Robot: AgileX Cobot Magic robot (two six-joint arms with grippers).
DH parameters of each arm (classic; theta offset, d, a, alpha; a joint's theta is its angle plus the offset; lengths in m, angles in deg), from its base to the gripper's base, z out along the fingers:
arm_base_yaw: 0 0.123 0 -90
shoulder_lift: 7.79 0 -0.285 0
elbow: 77.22 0 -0.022 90
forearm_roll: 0 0.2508 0 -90
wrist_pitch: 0 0 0.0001 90
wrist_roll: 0 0.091 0 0
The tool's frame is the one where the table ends.
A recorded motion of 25 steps. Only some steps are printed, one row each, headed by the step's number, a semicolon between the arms.
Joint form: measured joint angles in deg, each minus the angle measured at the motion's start. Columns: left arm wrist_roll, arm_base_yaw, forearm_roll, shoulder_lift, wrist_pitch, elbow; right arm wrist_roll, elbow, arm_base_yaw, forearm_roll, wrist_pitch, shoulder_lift.
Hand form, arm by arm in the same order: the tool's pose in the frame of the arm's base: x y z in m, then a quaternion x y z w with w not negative. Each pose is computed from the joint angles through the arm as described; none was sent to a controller.
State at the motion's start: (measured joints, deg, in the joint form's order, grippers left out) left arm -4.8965 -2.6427 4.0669 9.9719 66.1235 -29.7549; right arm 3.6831 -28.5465 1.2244 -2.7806 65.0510 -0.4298
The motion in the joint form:
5: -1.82 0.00 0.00 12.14 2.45 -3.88; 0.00 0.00 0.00 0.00 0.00 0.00
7: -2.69 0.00 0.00 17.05 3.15 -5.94; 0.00 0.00 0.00 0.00 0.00 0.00
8: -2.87 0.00 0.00 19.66 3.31 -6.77; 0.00 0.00 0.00 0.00 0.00 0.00
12: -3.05 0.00 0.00 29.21 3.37 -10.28; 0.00 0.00 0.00 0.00 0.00 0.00
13: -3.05 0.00 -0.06 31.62 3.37 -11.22; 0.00 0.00 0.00 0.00 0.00 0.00
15: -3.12 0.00 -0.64 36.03 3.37 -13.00; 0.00 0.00 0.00 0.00 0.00 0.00
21: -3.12 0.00 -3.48 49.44 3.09 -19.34; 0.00 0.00 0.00 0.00 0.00 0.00
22: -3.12 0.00 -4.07 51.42 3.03 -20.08; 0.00 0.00 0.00 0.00 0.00 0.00
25: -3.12 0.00 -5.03 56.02 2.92 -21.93; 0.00 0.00 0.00 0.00 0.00 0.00
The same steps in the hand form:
5: 0.0432 0.0040 0.2858 -0.03207 0.94455 0.00883 0.32667; -0.0090 -0.0042 0.2709 0.02058 0.87022 -0.00312 0.49222
7: 0.0560 0.0035 0.2914 -0.03899 0.95391 0.00894 0.29742; -0.0090 -0.0042 0.2709 0.02058 0.87022 -0.00312 0.49222
8: 0.0635 0.0031 0.2927 -0.04021 0.95873 0.00991 0.28129; -0.0090 -0.0042 0.2709 0.02058 0.87022 -0.00312 0.49222
12: 0.0932 0.0017 0.2974 -0.04050 0.97223 0.01402 0.23005; -0.0090 -0.0042 0.2709 0.02058 0.87022 -0.00312 0.49222
13: 0.1012 0.0013 0.2980 -0.04025 0.97511 0.01460 0.21756; -0.0090 -0.0042 0.2709 0.02058 0.87022 -0.00312 0.49222
15: 0.1161 -0.0003 0.2985 -0.04111 0.97992 0.01146 0.19477; -0.0090 -0.0042 0.2709 0.02058 0.87022 -0.00312 0.49222
21: 0.1654 -0.0068 0.2966 -0.04530 0.98987 -0.00753 0.13438; -0.0090 -0.0042 0.2709 0.02058 0.87022 -0.00312 0.49222
22: 0.1725 -0.0080 0.2944 -0.04652 0.99115 -0.01157 0.12375; -0.0090 -0.0042 0.2709 0.02058 0.87022 -0.00312 0.49222
25: 0.1895 -0.0102 0.2886 -0.04883 0.99361 -0.01750 0.10020; -0.0090 -0.0042 0.2709 0.02058 0.87022 -0.00312 0.49222

